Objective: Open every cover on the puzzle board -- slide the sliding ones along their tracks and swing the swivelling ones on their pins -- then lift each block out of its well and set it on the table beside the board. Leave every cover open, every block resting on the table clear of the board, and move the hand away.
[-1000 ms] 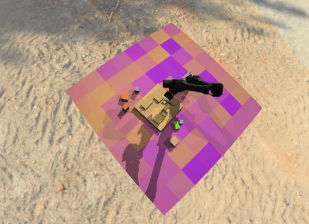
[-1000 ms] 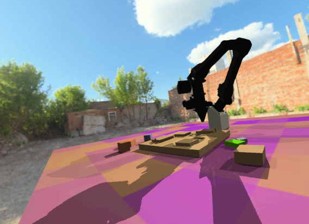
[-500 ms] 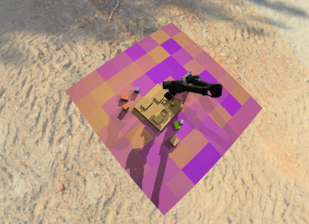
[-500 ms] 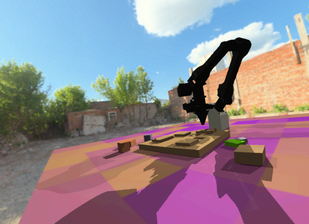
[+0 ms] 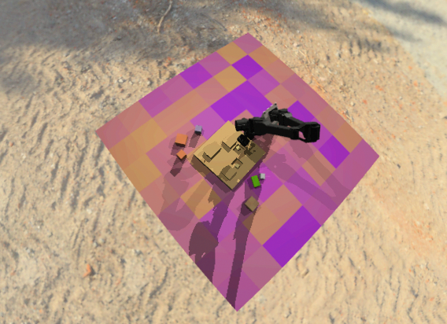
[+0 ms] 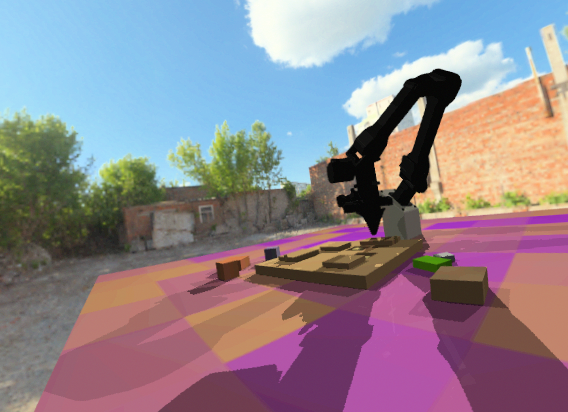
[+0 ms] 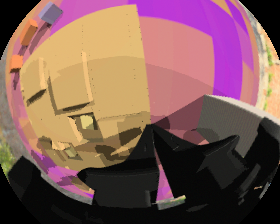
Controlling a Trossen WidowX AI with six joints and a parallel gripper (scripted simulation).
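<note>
Right now my gripper tip is 130 mm short of the tan puzzle board, 20 mm above it and 10 mm to the right of it. Also, from my gripper tip: green block (220 mm to the left, 120 mm ahead, 30 mm below); then greyish-purple block (210 mm to the right, 210 mm ahead, 20 mm below); then tan block (310 mm to the left, 220 mm ahead, 20 mm below).
</note>
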